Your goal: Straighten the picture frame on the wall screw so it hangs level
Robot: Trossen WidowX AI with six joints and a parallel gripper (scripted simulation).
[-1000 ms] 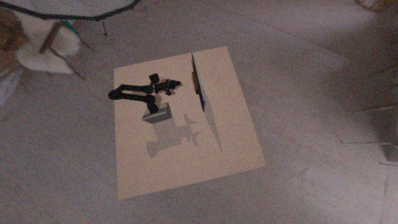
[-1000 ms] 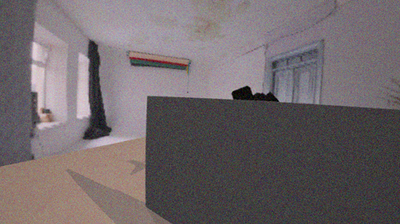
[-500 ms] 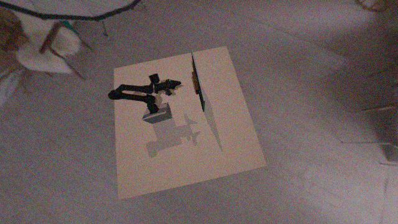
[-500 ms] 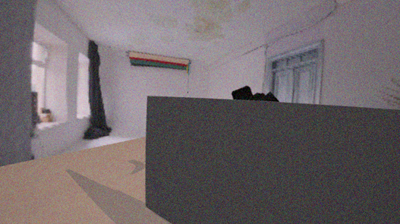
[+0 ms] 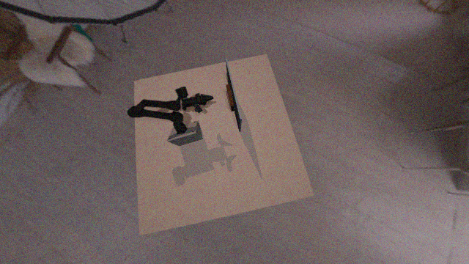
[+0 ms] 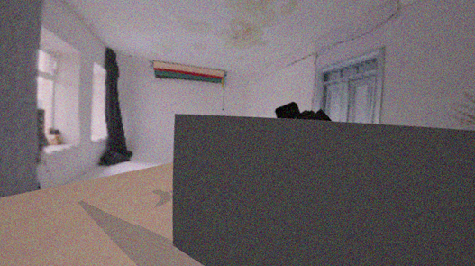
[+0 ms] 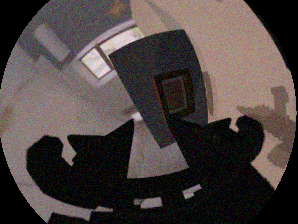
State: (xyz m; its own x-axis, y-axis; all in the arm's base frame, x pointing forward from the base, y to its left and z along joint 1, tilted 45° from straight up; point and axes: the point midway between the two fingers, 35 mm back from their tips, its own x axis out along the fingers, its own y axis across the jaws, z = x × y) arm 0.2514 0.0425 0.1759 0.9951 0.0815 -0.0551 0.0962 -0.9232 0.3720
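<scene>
Now: the picture frame 130 mm ahead of my gripper tip, 110 mm below it and 30 mm to the left of it. Round my gripper tip: wall panel (140 mm ahead, 110 mm below, 30 mm to the left).
</scene>
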